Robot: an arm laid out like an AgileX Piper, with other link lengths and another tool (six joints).
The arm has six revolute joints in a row. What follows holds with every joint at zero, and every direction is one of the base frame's. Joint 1 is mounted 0.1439 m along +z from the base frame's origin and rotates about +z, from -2.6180 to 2.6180 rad. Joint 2 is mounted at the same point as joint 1 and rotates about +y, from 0.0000 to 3.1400 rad. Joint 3 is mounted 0.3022 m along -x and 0.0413 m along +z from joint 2 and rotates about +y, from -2.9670 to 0.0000 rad. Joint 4 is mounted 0.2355 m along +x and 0.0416 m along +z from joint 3 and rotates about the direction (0.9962, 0, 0.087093), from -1.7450 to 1.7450 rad. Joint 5 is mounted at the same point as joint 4 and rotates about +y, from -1.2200 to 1.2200 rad. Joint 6 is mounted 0.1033 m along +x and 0.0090 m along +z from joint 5 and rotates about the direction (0.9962, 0, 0.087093), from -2.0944 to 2.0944 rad. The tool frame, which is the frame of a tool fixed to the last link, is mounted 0.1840 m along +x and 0.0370 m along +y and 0.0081 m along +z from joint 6; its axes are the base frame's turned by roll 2.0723, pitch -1.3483 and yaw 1.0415 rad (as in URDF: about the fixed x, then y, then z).
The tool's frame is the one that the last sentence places.
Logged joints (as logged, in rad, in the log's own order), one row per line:
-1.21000, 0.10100, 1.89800, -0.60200, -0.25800, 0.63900
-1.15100, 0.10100, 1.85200, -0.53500, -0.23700, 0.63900
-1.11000, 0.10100, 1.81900, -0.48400, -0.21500, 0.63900
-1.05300, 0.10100, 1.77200, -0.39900, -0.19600, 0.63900
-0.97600, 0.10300, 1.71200, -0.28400, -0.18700, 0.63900
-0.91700, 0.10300, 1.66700, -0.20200, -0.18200, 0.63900
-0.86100, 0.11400, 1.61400, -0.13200, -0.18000, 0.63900
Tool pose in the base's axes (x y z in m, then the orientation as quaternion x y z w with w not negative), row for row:
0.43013, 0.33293, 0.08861, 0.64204, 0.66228, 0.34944, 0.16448
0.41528, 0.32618, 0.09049, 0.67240, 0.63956, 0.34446, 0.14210
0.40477, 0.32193, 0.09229, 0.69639, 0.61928, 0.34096, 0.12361
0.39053, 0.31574, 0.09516, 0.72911, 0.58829, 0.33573, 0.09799
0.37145, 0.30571, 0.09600, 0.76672, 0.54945, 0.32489, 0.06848
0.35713, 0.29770, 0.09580, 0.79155, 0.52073, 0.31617, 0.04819
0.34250, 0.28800, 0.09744, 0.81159, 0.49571, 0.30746, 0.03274
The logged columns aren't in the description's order. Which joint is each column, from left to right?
Columns, left to right: joint 3, joint 5, joint 2, joint 6, joint 4, joint 1.
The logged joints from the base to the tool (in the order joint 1, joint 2, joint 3, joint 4, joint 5, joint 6), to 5 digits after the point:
0.63900, 1.89800, -1.21000, -0.25800, 0.10100, -0.60200
0.63900, 1.85200, -1.15100, -0.23700, 0.10100, -0.53500
0.63900, 1.81900, -1.11000, -0.21500, 0.10100, -0.48400
0.63900, 1.77200, -1.05300, -0.19600, 0.10100, -0.39900
0.63900, 1.71200, -0.97600, -0.18700, 0.10300, -0.28400
0.63900, 1.66700, -0.91700, -0.18200, 0.10300, -0.20200
0.63900, 1.61400, -0.86100, -0.18000, 0.11400, -0.13200

